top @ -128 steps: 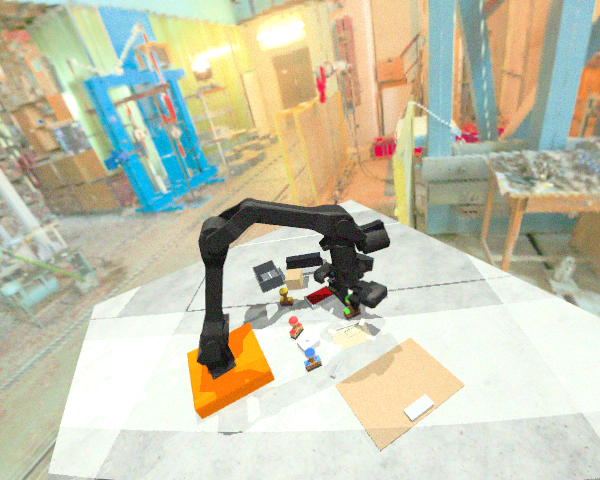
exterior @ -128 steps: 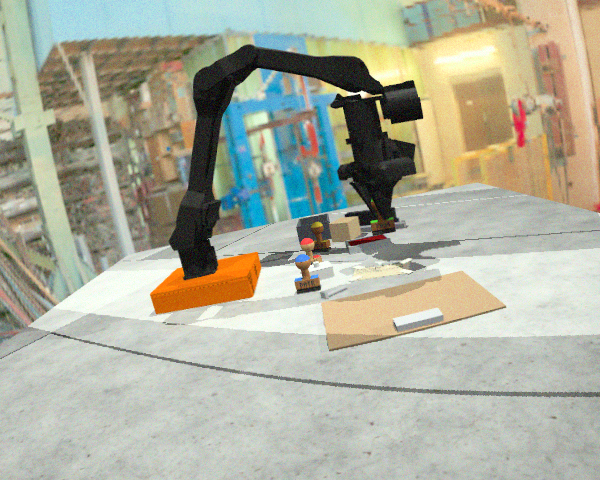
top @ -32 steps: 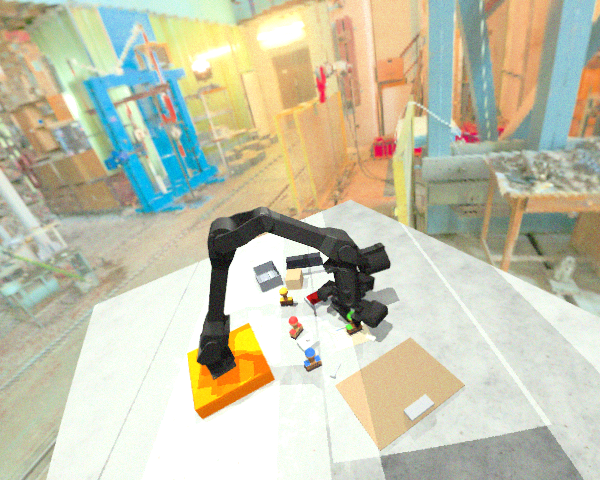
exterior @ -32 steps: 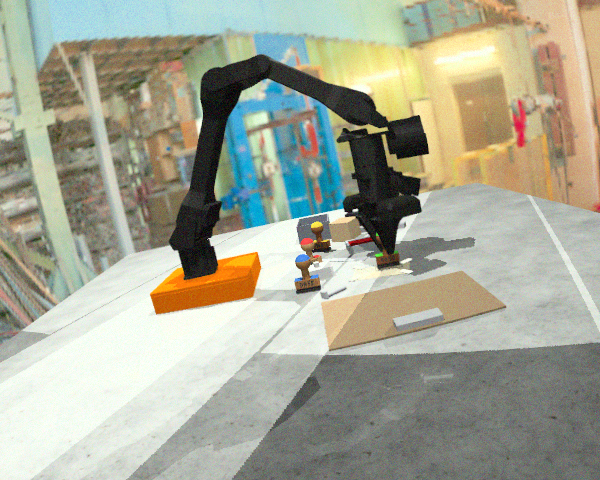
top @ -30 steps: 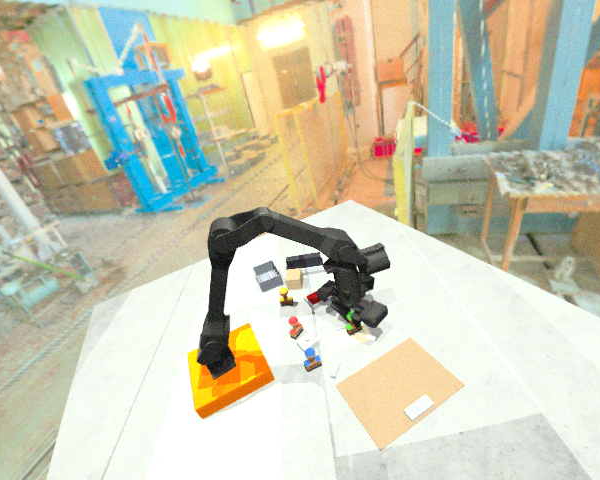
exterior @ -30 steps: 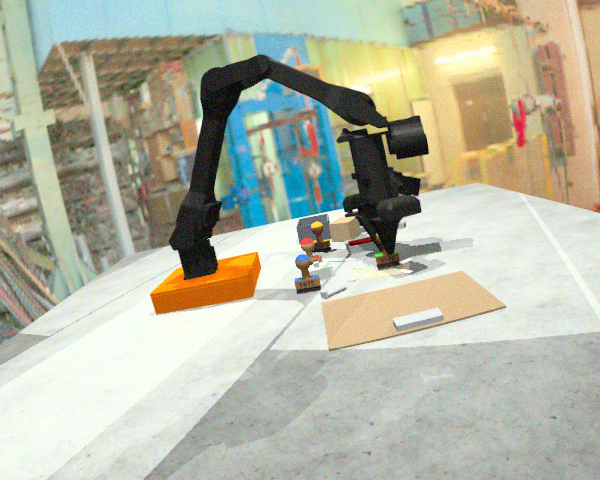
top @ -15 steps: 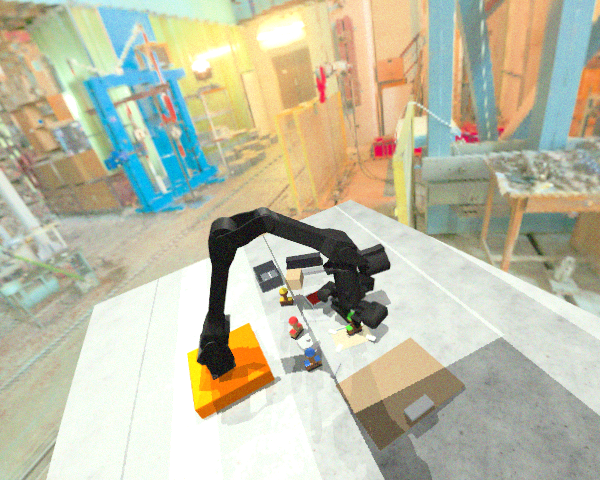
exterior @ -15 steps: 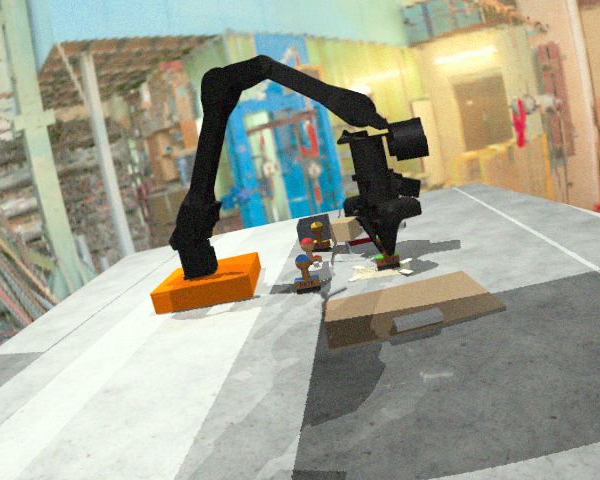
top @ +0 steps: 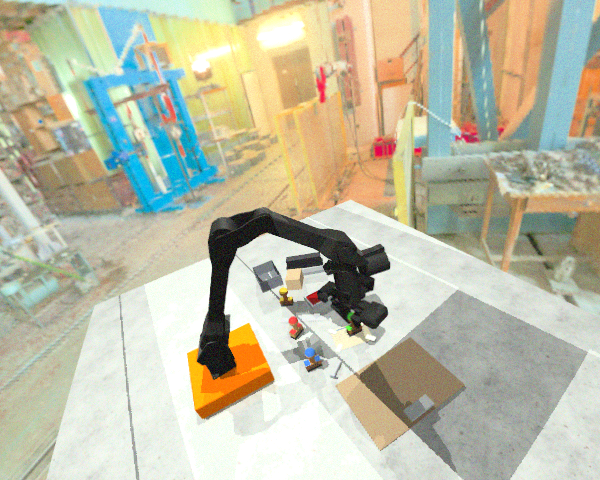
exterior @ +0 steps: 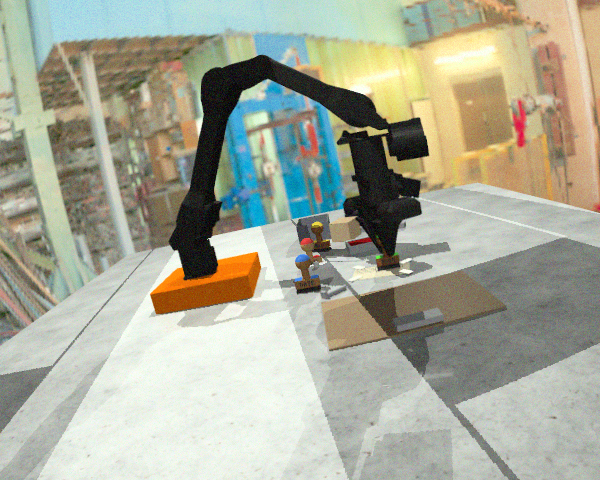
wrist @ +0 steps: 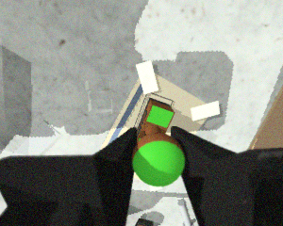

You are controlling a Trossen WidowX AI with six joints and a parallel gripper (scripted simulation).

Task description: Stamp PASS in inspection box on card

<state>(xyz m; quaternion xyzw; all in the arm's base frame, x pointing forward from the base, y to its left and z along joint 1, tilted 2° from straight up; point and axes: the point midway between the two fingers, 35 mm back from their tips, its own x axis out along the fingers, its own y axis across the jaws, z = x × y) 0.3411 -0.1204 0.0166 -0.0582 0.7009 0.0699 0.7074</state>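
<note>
The green-knobbed stamp lies right at my gripper tip. From my gripper tip the other things lie so: card: 2 cm behind, 3 cm below; red-knobbed stamp: 13 cm behind, 10 cm to the left, 1 cm below; blue-knobbed stamp: 15 cm behind, 1 cm to the right, 1 cm below.
</note>
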